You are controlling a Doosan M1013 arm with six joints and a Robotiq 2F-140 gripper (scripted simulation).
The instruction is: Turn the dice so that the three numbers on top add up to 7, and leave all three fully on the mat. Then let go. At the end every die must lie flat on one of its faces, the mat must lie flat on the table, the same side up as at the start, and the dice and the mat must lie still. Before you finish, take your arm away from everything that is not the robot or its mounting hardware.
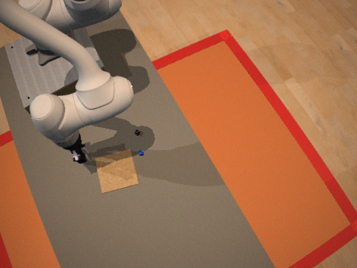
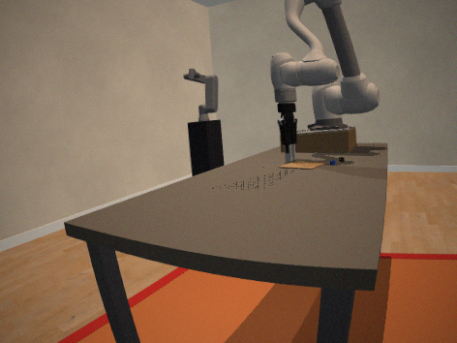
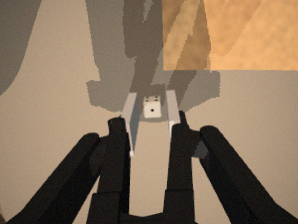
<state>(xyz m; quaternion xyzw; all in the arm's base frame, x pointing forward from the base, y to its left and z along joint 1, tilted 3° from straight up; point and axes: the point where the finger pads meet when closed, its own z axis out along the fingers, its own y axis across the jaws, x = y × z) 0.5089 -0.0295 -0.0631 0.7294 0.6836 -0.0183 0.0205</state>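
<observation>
Right now the white die is 30 mm below my hand. The rest, counted from my hand: black die (20 mm behind, 220 mm to the left, 30 mm below); tan mat (90 mm ahead, 90 mm to the left, 30 mm below); blue die (60 mm ahead, 210 mm to the left, 30 mm below).
</observation>
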